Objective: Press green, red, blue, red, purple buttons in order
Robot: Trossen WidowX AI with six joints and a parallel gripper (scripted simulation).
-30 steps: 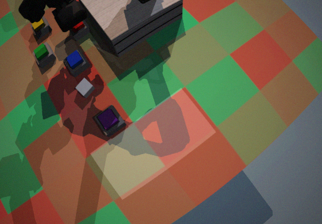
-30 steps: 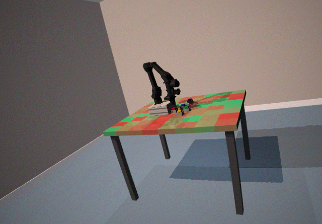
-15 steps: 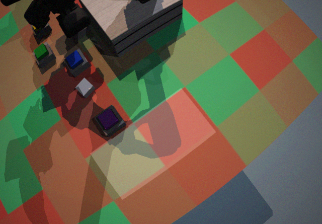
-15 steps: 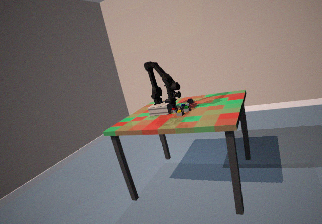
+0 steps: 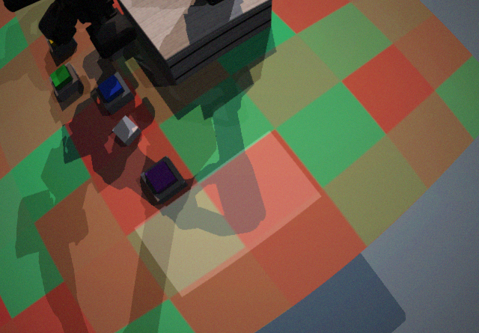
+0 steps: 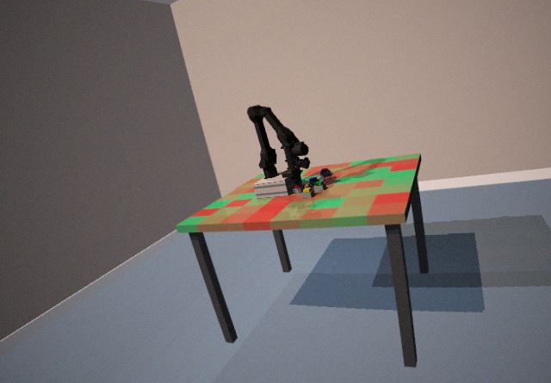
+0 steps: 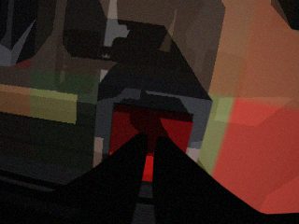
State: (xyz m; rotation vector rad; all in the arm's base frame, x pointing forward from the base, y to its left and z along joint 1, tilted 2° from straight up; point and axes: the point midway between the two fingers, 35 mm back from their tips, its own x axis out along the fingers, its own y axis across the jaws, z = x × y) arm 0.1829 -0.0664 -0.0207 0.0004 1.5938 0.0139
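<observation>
The red button is 1 cm below my gripper tip. Round my gripper tip: blue button: 9 cm to the left, 5 cm ahead; yellow button: 9 cm to the right, 9 cm ahead; green button: 11 cm ahead.
</observation>
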